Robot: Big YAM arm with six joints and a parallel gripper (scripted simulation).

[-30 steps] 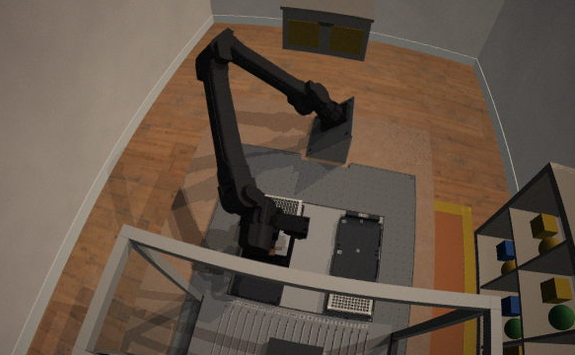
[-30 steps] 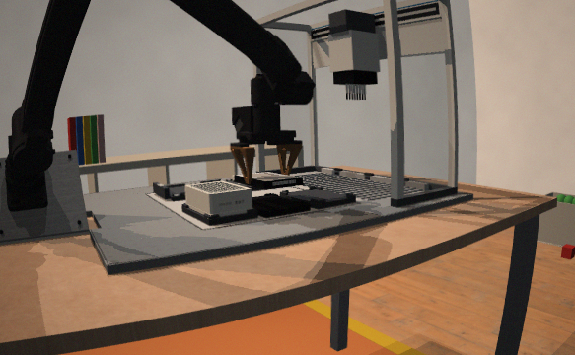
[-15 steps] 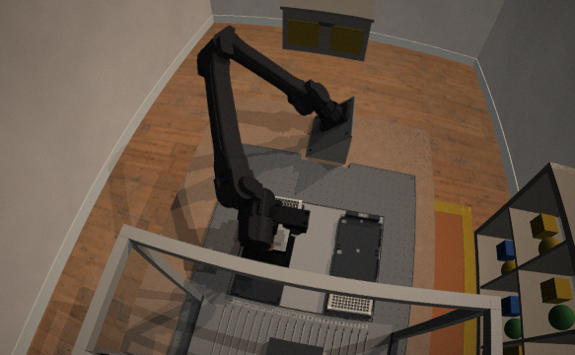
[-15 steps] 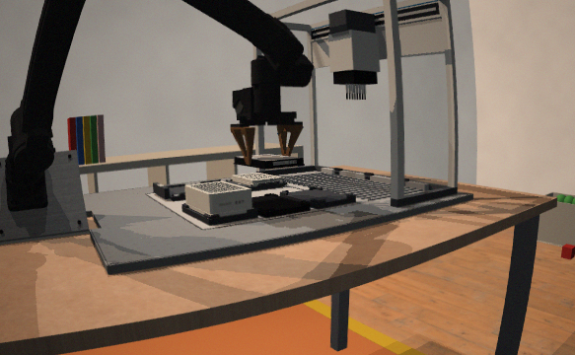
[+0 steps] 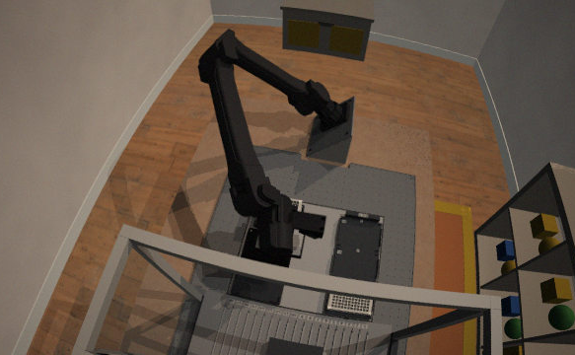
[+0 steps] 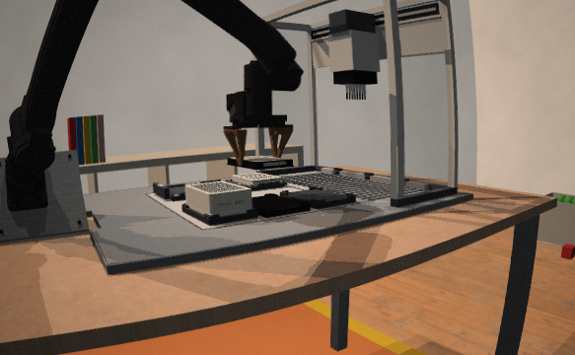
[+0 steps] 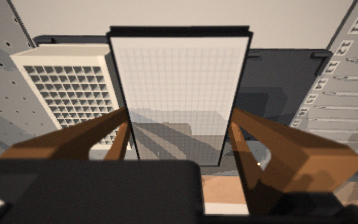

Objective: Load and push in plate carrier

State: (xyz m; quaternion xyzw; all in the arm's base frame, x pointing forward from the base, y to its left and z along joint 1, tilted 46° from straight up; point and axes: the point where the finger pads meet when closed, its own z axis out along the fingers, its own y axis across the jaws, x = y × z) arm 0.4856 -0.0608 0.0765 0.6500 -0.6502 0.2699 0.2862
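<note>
The dark carrier PC7 is 10 mm ahead of my hand, 230 mm to the left of it and 80 mm below it. Also, from my hand: nest S1: 110 mm behind, 30 mm to the right, 90 mm below; then nest S3: 120 mm ahead, 40 mm to the right, 90 mm below; then nest S2: 40 mm to the right, 90 mm below.
</note>
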